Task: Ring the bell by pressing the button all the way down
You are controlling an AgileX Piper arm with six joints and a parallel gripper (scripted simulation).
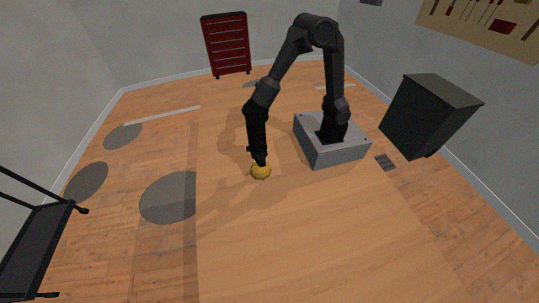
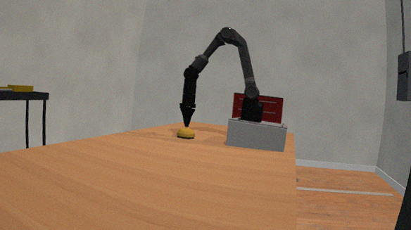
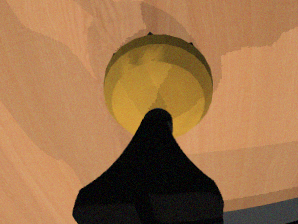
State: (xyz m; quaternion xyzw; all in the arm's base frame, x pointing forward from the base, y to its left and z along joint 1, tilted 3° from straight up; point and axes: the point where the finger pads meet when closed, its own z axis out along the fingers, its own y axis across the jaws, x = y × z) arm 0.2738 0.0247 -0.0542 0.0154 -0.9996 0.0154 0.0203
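Now: hand 2 cm above the button. The rest, counted from my hand: bell 3 cm below.
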